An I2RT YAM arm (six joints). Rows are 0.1 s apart.
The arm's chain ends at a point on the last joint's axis. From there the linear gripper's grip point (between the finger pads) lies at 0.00 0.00 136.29 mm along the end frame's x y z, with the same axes.
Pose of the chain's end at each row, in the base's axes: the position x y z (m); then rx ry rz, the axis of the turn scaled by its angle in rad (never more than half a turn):
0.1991 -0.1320 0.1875 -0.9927 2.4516 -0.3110
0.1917 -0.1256 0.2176 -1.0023 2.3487 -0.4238
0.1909 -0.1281 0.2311 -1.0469 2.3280 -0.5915
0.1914 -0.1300 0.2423 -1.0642 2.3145 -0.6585
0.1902 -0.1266 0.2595 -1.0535 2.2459 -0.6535
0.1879 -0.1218 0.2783 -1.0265 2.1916 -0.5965
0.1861 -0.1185 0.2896 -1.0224 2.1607 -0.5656
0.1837 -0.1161 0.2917 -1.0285 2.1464 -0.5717
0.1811 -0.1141 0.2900 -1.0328 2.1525 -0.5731
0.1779 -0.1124 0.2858 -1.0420 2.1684 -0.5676
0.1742 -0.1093 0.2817 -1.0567 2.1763 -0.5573
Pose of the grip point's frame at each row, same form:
0.2681 -0.1363 0.0700 -0.9927 2.4516 -0.3110
0.2726 -0.1354 0.1084 -1.0023 2.3487 -0.4238
0.2742 -0.1520 0.1259 -1.0469 2.3280 -0.5915
0.2758 -0.1593 0.1394 -1.0642 2.3145 -0.6585
0.2814 -0.1520 0.1615 -1.0535 2.2459 -0.6535
0.2845 -0.1394 0.1837 -1.0265 2.1916 -0.5965
0.2851 -0.1316 0.1969 -1.0224 2.1607 -0.5656
0.2838 -0.1289 0.2001 -1.0285 2.1464 -0.5717
0.2805 -0.1272 0.1977 -1.0328 2.1525 -0.5731
0.2757 -0.1257 0.1918 -1.0420 2.1684 -0.5676
0.2707 -0.1218 0.1862 -1.0567 2.1763 -0.5573

